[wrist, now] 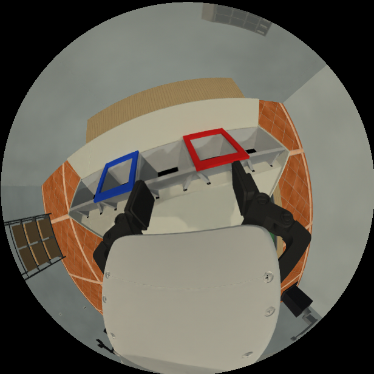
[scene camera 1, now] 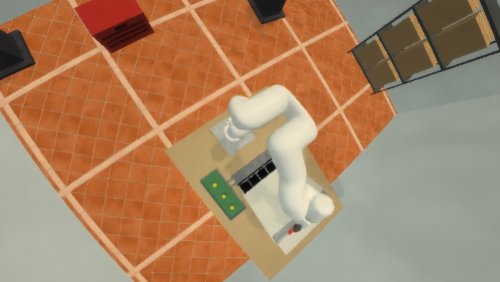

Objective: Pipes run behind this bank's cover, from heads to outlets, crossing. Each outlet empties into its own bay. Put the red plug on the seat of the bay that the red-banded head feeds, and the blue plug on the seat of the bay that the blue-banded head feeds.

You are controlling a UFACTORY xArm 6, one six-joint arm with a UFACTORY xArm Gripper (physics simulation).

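The bank's pale cover (scene camera 1: 265,200) (wrist: 185,210) lies on the table, with a row of grey funnel-like heads at its near end. A red band (wrist: 220,164) rims the head second from the right in the wrist view; a blue band (wrist: 114,193) rims the head second from the left. One unbanded head sits between them. Black bay openings (scene camera 1: 256,178) line the other end, partly hidden by the arm. My gripper (scene camera 1: 297,228) (wrist: 188,181) is open and empty above the heads' end. The pipes are hidden. Neither the red plug nor the blue plug can be made out.
A green board (scene camera 1: 213,177) with three yellow spots lies beside the bank on the wooden table (scene camera 1: 187,150). The arm stands on a grey base plate (scene camera 1: 235,148) behind the bays and reaches over the cover. A shelf rack and a red cabinet (scene camera 1: 107,17) stand off the table.
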